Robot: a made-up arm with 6 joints.
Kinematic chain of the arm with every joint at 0, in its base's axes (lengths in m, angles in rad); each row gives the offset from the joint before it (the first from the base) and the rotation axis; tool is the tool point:
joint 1: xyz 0 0 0.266 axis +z
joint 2: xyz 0 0 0 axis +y
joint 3: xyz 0 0 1.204 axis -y
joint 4: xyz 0 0 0 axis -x
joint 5: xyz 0.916 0 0 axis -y
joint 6: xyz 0 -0.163 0 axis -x
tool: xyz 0 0 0
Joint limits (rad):
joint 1: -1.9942..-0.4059
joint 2: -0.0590..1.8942
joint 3: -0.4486..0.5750
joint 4: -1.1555..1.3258
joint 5: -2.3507..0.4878
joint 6: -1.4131..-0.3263
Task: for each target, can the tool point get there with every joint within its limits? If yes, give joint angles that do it. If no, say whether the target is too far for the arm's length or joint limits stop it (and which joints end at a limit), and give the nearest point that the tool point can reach.
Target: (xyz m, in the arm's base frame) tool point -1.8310 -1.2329 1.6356
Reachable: no: too far | nearest point -0.7712 -1.3256 1.3794 | short by 1.094 m
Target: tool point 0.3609 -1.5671 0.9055
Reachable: yes | joints -1.2461 0.6599 0.2689 0.2506 0.2074 -1.1178
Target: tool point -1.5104 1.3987 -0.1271
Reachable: no: joint limits stop it (at a limit: joint 1, joint 2, joint 3) | nearest point -0.3045 -0.3438 -0.7106 | short by 2.198 m
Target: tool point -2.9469 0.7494 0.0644
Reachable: no: too far | nearest point -0.5784 -0.8933 -0.1360 | short by 2.889 m
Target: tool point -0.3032 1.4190 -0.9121
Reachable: no: joint limits stop it (at a limit: joint 1, joint 2, joint 3) | nearest point -0.2601 -0.3331 -0.6833 | short by 1.767 m
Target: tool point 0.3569 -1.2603 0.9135
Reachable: yes | joints -1.1740 0.4284 -0.0375 -0.2514 -0.3837 -0.8152
